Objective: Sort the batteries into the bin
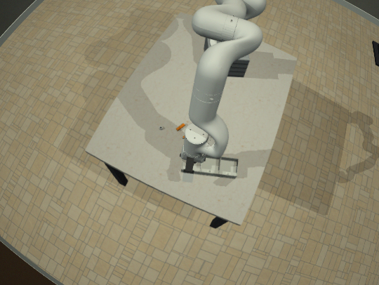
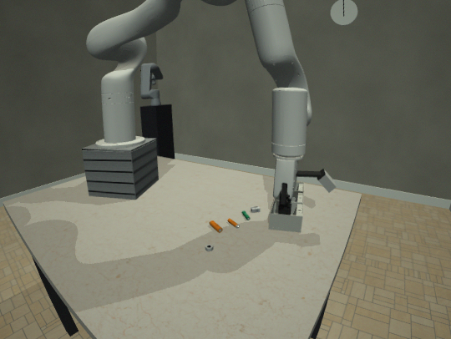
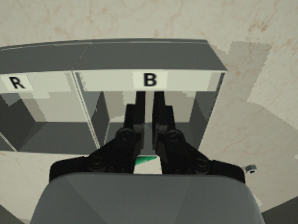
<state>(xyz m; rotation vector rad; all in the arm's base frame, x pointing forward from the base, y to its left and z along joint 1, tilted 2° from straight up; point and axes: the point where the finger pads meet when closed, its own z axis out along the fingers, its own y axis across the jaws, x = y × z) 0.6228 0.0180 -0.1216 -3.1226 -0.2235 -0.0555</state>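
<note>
Right now the grey bin is 10 mm behind my hand, 80 mm to the left of it and 10 mm below it. Also, from my hand: green battery: 110 mm behind, 10 mm to the right, 30 mm below; thin orange battery: 120 mm behind, 70 mm to the right, 30 mm below; thick orange battery: 150 mm behind, 110 mm to the right, 30 mm below.
</note>
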